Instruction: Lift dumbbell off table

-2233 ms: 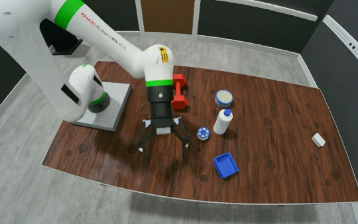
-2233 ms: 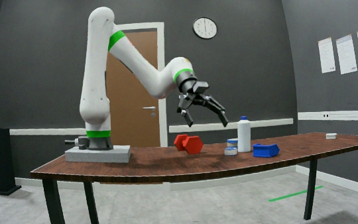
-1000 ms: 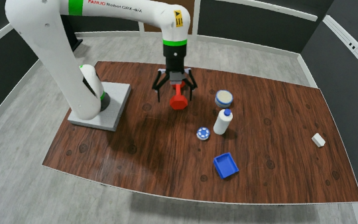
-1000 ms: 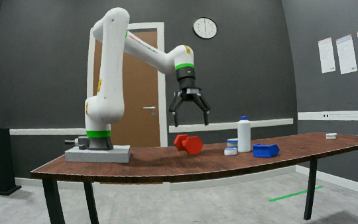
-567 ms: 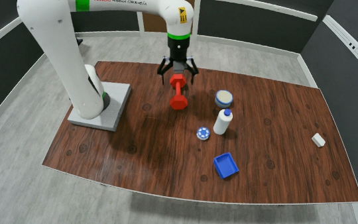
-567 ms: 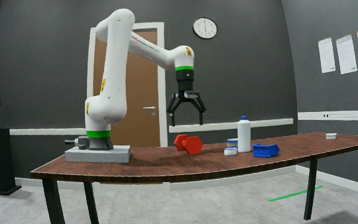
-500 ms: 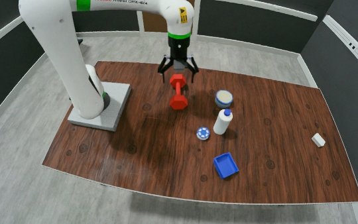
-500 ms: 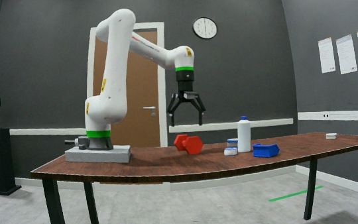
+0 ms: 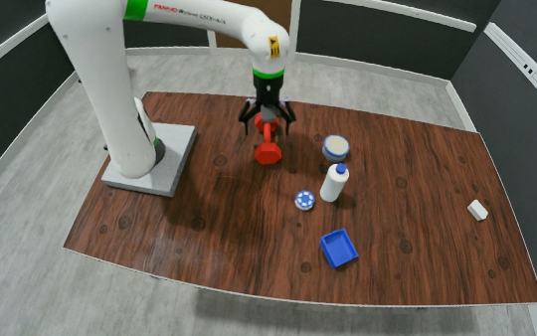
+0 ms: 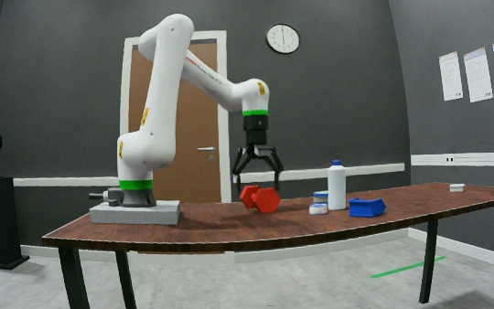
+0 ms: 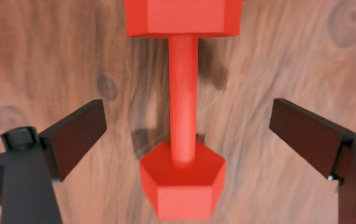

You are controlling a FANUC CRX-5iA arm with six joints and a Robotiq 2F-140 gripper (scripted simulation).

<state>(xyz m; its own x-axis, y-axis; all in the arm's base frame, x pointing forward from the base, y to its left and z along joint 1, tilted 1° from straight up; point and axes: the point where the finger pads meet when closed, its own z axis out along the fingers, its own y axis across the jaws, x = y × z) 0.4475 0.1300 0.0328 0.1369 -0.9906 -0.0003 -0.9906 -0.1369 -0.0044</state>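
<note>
My gripper is now 30 mm above the red dumbbell. Round my hand: blue tray: 400 mm to the right, 260 mm ahead, 50 mm below; then blue-and-white bowl: 270 mm ahead, 50 mm below; then small blue-and-white disc: 240 mm to the right, 160 mm ahead, 60 mm below.
</note>
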